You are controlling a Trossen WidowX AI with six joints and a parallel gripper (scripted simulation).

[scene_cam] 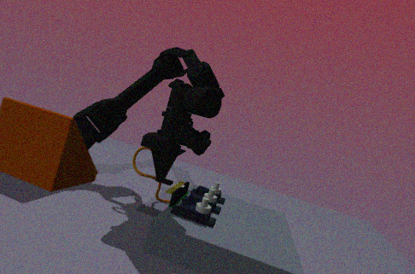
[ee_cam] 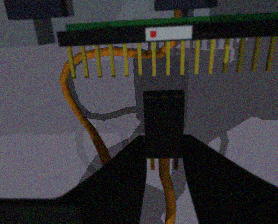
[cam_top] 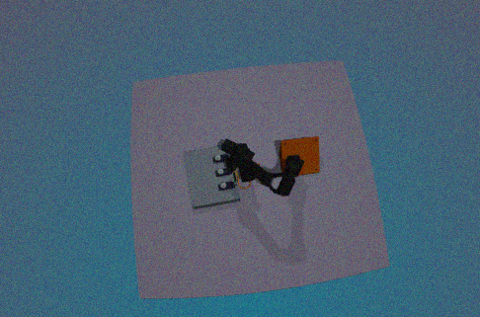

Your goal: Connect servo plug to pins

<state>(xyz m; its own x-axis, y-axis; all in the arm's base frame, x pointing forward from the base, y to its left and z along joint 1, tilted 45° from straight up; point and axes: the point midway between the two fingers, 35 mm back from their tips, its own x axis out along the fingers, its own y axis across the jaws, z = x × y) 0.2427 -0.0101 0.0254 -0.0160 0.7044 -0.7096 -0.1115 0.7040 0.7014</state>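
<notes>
Now: gripper tip 100 mm short of the servo and 20 mm above it. The rest, counted from my gripper tip: grey printed holder (210 mm ahead, 50 mm below, 10 mm to the left).
</notes>
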